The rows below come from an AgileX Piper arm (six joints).
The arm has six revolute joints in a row. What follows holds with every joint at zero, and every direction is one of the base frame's. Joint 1 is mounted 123.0 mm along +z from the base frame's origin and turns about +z. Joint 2 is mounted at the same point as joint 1 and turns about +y. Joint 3 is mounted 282.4 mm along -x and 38.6 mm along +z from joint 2 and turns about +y. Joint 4 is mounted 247.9 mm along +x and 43.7 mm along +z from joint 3 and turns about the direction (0.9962, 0, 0.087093). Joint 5 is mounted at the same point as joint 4 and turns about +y. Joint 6 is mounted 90.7 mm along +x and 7.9 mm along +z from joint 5 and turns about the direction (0.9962, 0, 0.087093). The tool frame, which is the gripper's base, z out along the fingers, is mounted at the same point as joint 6; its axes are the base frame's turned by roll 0.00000, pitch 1.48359 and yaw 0.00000 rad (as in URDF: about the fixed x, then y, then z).
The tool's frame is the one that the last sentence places.
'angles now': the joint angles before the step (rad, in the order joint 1, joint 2, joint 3, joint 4, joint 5, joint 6). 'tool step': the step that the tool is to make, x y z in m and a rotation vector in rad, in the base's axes. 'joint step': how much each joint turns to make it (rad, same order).
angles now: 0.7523 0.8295 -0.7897 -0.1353 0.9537 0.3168
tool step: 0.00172 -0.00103 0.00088 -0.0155 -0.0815 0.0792
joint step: -0.0227 -0.0156 0.0159 0.0124 -0.0632 -0.1225
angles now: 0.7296 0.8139 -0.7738 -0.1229 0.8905 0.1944
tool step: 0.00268 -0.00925 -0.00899 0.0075 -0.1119 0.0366
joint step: -0.0893 -0.0474 0.0761 0.0459 -0.1326 -0.1570
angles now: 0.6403 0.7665 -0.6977 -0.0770 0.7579 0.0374
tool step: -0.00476 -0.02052 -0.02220 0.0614 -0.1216 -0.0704
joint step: -0.1434 -0.1101 0.1545 0.0689 -0.1831 -0.1051
